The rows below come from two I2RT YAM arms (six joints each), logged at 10 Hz.
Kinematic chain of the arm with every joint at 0, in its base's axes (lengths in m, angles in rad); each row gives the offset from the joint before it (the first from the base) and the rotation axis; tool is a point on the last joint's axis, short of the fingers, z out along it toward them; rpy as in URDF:
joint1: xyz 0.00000 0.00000 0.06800 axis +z
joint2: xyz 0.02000 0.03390 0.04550 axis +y
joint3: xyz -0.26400 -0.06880 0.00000 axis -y
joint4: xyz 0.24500 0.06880 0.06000 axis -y
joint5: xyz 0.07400 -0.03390 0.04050 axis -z
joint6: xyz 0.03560 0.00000 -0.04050 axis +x
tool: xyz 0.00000 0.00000 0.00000 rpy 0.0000 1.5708 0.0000
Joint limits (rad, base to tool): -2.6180..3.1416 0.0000..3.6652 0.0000..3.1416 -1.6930..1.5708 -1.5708..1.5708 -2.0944..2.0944
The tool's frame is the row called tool.
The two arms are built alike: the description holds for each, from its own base.
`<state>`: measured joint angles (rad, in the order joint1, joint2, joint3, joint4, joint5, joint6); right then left.
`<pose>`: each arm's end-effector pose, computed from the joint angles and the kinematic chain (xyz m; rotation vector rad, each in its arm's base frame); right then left.
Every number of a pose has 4 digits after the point. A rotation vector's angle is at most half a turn.
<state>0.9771 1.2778 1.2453 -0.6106 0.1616 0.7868 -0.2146 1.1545 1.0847 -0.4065 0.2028 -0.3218</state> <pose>0.1602 0.2271 0.3528 -0.1269 2.3196 0.7769 0.2511 -0.0621 0.3478 0.0173 2.0801 -0.5389</pose>
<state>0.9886 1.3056 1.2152 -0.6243 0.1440 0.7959 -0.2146 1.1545 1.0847 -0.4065 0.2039 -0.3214</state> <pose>0.1597 0.2333 0.3343 -0.1520 2.3923 0.7425 0.2511 -0.0621 0.3478 0.0184 2.0801 -0.5398</pose>
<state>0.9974 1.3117 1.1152 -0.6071 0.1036 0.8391 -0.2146 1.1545 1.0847 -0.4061 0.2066 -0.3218</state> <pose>0.1552 0.2335 0.3009 -0.1456 2.4982 0.7235 0.2511 -0.0622 0.3479 0.0198 2.0799 -0.5428</pose>
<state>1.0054 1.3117 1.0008 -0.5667 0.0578 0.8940 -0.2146 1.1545 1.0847 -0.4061 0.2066 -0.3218</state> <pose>0.1485 0.2302 0.2666 -0.1177 2.5981 0.7201 0.2511 -0.0622 0.3479 0.0198 2.0799 -0.5428</pose>
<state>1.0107 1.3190 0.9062 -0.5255 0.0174 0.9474 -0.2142 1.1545 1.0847 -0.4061 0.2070 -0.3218</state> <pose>0.1426 0.2263 0.2375 -0.0773 2.6839 0.7162 0.2511 -0.0621 0.3479 0.0196 2.0799 -0.5430</pose>
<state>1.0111 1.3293 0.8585 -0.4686 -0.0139 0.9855 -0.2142 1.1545 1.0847 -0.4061 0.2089 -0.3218</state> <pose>0.1414 0.2266 0.2237 -0.0409 2.7115 0.7547 0.2511 -0.0622 0.3479 0.0208 2.0800 -0.5449</pose>
